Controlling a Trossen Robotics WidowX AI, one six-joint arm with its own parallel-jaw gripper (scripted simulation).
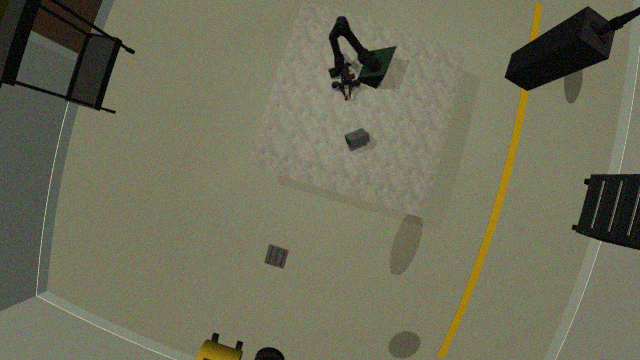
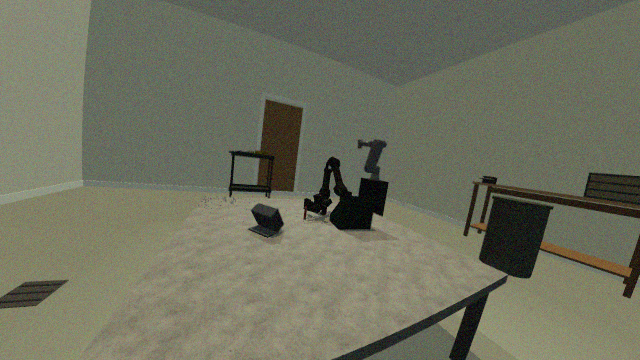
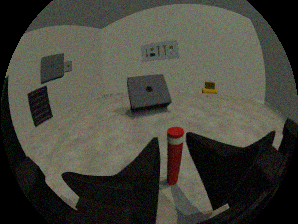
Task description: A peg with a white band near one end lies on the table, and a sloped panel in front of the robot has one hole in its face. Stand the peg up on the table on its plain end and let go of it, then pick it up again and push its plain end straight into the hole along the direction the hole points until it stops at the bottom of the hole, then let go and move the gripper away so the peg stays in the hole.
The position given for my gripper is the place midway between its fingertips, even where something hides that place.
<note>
In view: my gripper (image 3: pixel 172 139), a red peg (image 3: pixel 175 135) and a sloped grey panel (image 3: pixel 159 97).
</note>
